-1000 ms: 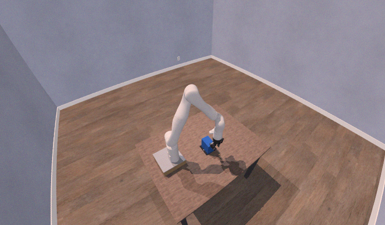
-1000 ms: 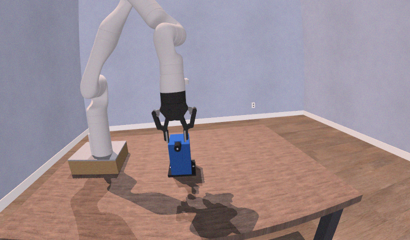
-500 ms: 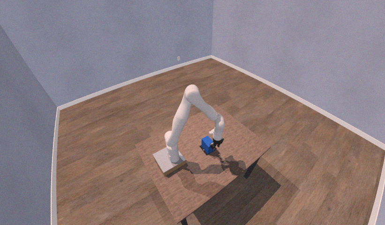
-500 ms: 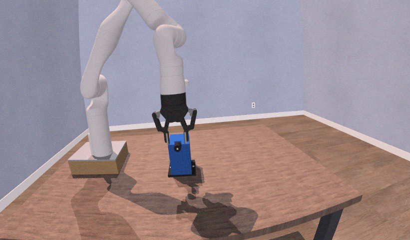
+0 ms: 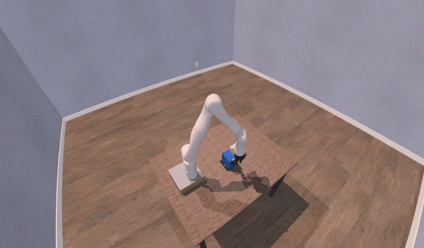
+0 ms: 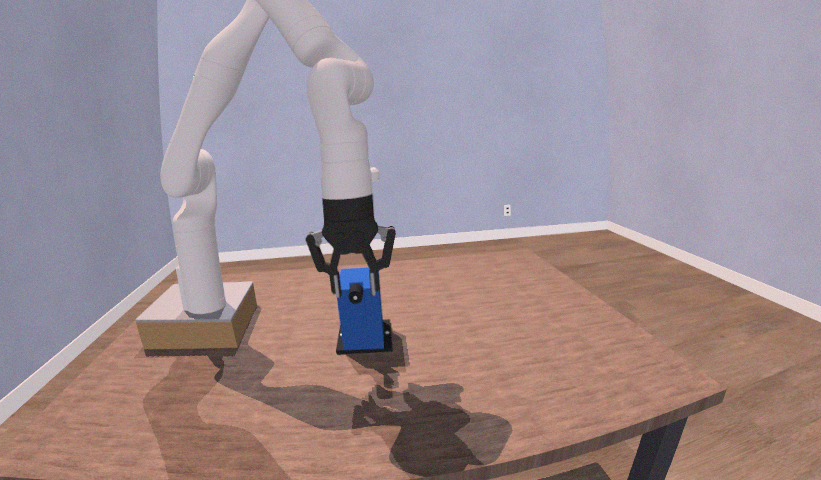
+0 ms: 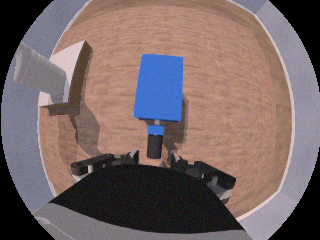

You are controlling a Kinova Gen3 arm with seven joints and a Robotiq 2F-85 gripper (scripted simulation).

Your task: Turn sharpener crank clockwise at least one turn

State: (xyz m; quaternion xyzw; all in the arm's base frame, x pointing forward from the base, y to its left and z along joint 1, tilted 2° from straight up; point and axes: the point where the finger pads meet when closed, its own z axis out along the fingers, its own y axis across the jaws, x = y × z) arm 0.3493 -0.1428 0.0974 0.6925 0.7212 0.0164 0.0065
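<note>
Now: the crank knob 20 mm to the left of my hand and 20 mm below it. From my hand the other things lie so: crank (30 mm below, 20 mm to the left).
</note>
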